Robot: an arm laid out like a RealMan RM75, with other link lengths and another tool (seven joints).
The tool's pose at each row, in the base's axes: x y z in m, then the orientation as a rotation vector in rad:
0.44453, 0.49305, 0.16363, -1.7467, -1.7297, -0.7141
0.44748, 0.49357, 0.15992, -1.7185, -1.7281, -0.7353
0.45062, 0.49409, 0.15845, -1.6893, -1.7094, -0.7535
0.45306, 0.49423, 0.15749, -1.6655, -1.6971, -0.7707
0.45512, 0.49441, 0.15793, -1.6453, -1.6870, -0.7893
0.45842, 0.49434, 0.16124, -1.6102, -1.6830, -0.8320
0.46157, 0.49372, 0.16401, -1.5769, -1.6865, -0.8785
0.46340, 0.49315, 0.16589, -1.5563, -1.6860, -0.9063
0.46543, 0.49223, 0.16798, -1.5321, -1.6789, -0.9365
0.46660, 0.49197, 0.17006, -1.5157, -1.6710, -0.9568
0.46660, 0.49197, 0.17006, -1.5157, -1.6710, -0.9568
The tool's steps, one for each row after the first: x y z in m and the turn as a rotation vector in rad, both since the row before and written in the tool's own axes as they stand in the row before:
-0.00226, 0.00306, 0.00288, 0.0031, 0.0239, -0.0144
-0.00072, 0.00318, 0.00130, 0.0078, 0.0334, -0.0032
-0.00063, 0.00246, 0.00065, 0.0042, 0.0263, -0.0053
0.00045, 0.00205, -0.00021, 0.0008, 0.0233, -0.0061
0.00255, 0.00324, -0.00220, -0.0073, 0.0355, -0.0230
0.00180, 0.00314, -0.00221, -0.0122, 0.0306, -0.0289
0.00114, 0.00187, -0.00156, -0.0070, 0.0200, -0.0160
0.00111, 0.00209, -0.00193, -0.0066, 0.0265, -0.0140
0.00154, 0.00129, -0.00131, -0.0044, 0.0196, -0.0076
0.00000, 0.00000, 0.00000, 0.0000, 0.0000, 0.0000

